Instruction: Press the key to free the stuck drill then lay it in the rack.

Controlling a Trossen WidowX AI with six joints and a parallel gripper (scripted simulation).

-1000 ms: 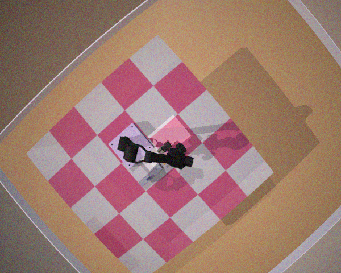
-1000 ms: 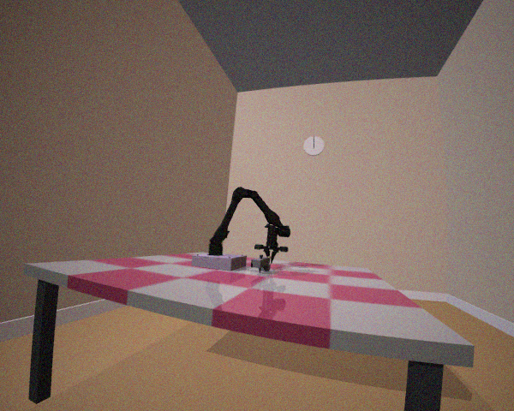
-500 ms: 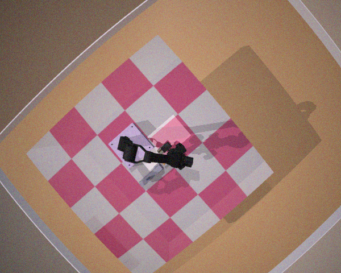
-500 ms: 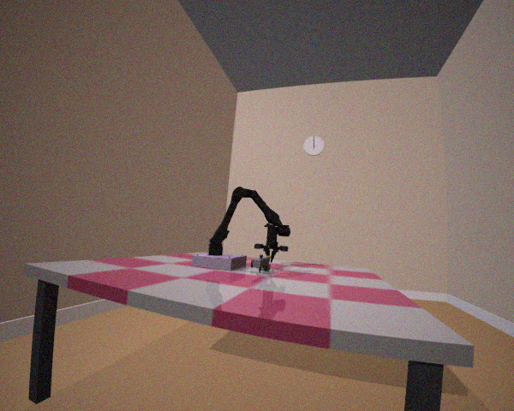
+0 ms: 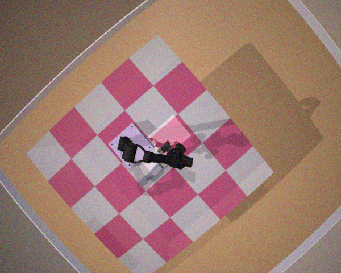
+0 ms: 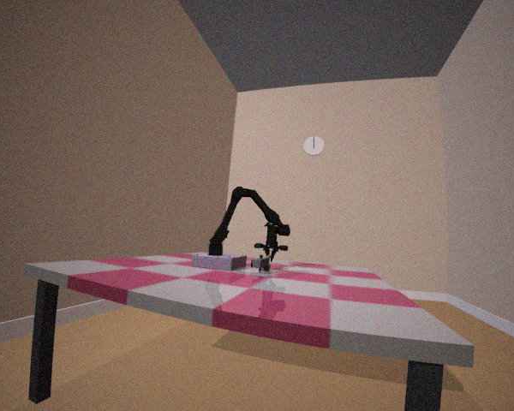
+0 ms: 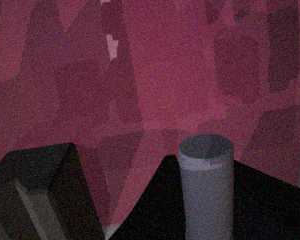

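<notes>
My gripper tip is 70 mm past the olive piece, 30 mm to the left of it and 10 mm above it. The rest, counted from my gripper tip: dark key 220 mm to the right, 20 mm above.
</notes>
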